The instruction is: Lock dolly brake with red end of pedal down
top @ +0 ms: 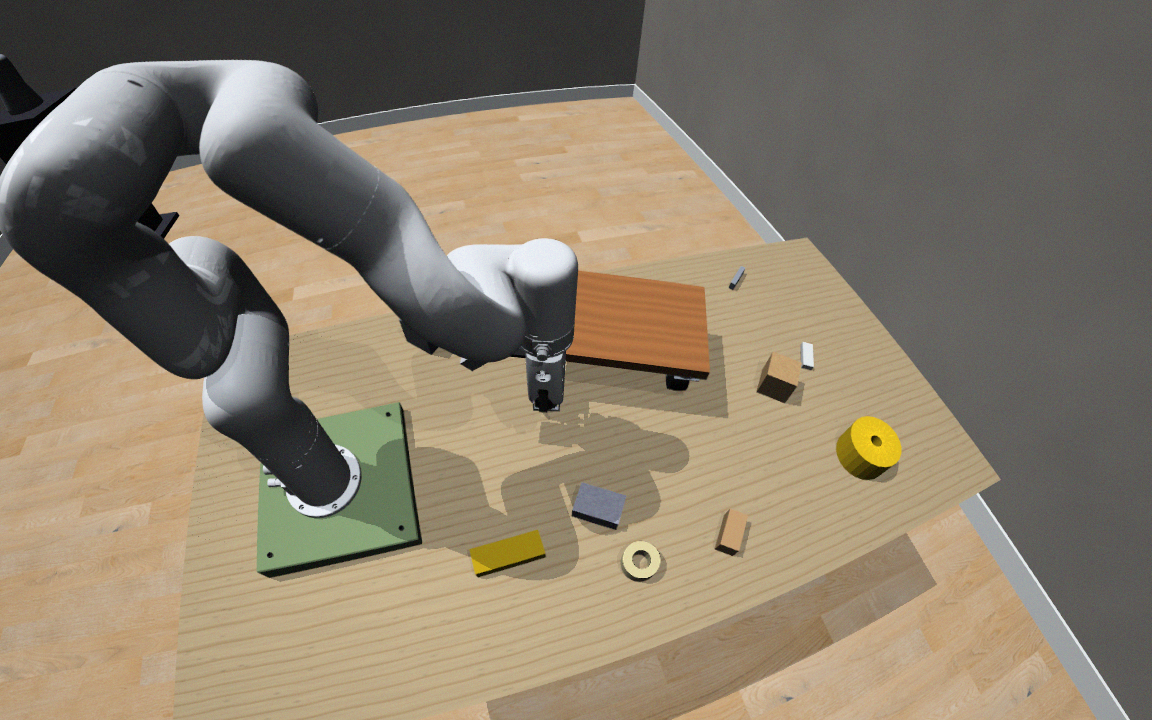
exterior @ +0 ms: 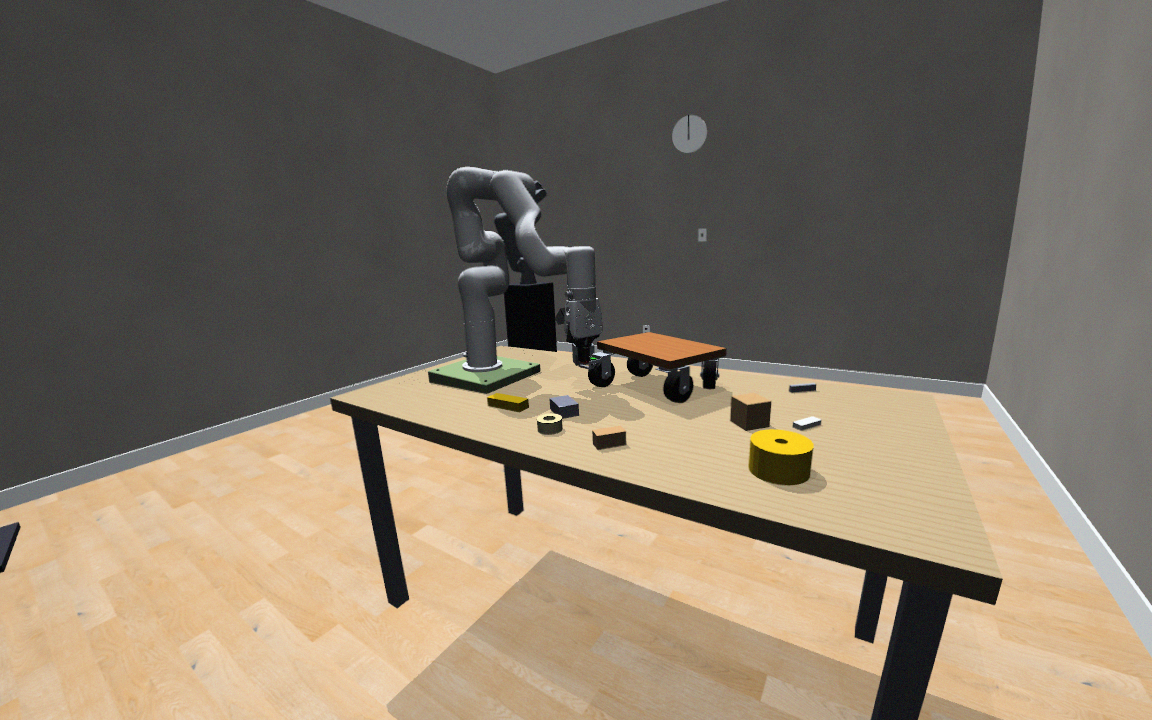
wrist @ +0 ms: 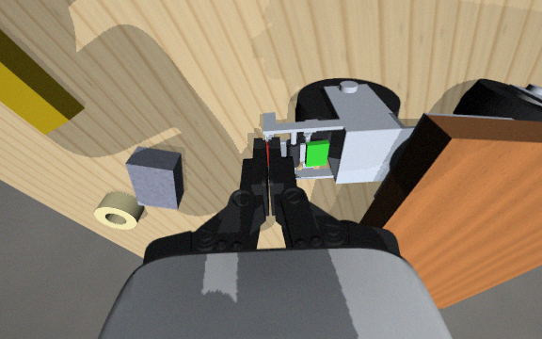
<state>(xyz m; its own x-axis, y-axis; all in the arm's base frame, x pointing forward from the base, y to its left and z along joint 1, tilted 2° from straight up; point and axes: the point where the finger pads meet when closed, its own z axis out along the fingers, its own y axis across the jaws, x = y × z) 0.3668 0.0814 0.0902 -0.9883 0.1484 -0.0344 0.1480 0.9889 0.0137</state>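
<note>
The brake pedal lies 30 mm below my hand and 20 mm to the left of it. From my hand the other things lie so: grey cube 230 mm to the left, 220 mm behind, 70 mm below; then yellow bar 210 mm to the right, 100 mm below, 80 mm behind; then grey block 150 mm to the right, 90 mm below, 70 mm ahead.
</note>
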